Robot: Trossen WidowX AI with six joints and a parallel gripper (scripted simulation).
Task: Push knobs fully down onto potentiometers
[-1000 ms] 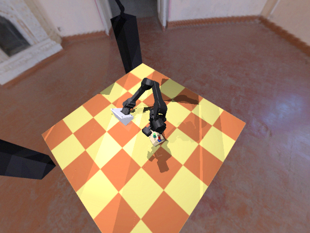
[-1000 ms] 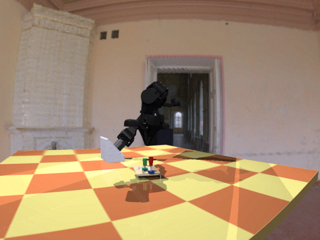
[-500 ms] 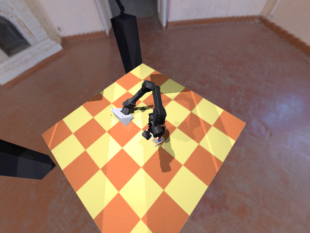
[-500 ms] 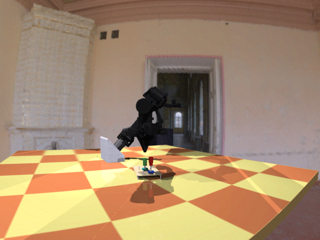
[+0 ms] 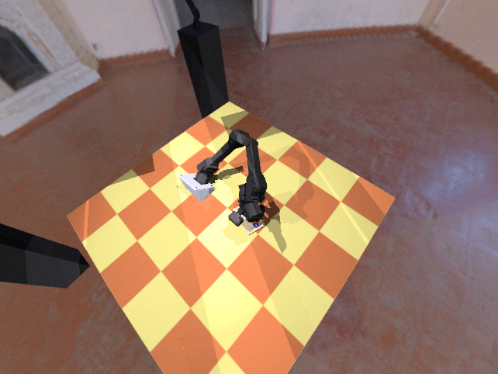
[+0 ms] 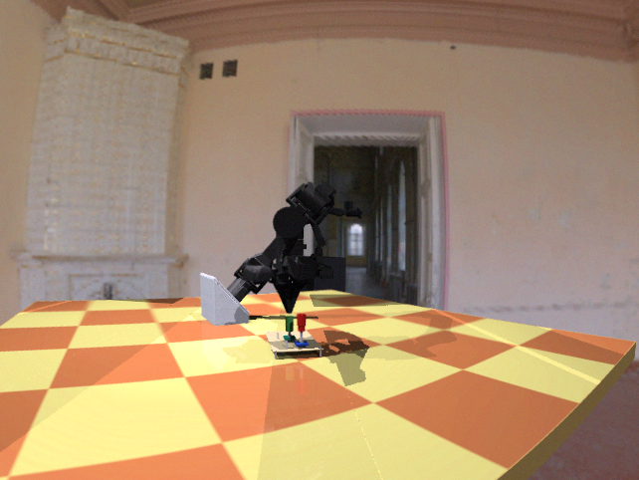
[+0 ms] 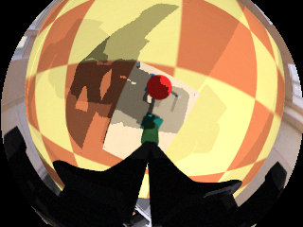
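Right now the green knob is 2 cm below my gripper tip. From my gripper tip the other things lie so: red knob (5 cm ahead, 1 cm below).
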